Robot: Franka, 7 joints.
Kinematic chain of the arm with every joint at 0, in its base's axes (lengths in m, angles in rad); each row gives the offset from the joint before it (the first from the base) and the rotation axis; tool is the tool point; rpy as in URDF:
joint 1: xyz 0 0 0.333 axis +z
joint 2: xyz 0 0 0 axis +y
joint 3: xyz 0 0 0.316 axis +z
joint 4: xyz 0.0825 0 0 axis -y
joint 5: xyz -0.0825 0 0.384 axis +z
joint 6: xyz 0 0 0 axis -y
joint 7: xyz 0.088 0 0 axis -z
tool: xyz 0 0 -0.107 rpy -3.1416 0 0
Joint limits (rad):
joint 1: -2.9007..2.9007
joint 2: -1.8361..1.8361
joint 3: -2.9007..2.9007
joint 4: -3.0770..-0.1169
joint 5: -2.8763..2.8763
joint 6: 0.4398..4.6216
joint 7: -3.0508..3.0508
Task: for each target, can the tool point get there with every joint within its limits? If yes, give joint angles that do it. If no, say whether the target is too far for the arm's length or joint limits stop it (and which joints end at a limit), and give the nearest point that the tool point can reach.
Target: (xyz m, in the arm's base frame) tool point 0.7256 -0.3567 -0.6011
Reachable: no: too far | nearest point 0.5225 -0.2569 -0.2687 | short by 0.402 m
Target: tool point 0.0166 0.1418 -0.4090
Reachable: no: joint limits stop it (at a limit: joint 2) | nearest point 0.0184 0.1570 -0.3458 | short by 0.065 m
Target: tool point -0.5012 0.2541 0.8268
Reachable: yes | joints 1.9855 0.1729 0.5717 -1.1791 -1.6420 3.4239 -1.7001
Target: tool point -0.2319 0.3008 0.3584
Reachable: yes | joints 0.5085 -0.6081 1.4035 -2.2695 0.7422 0.8944 2.1048
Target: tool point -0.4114 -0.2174 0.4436
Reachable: yes | joints 1.8230 -0.9284 1.8280 -2.2344 -1.5987 0.8223 1.4182
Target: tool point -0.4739 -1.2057 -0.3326
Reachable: no: too far | nearest point -0.2791 -0.7102 -0.0591 | short by 0.599 m
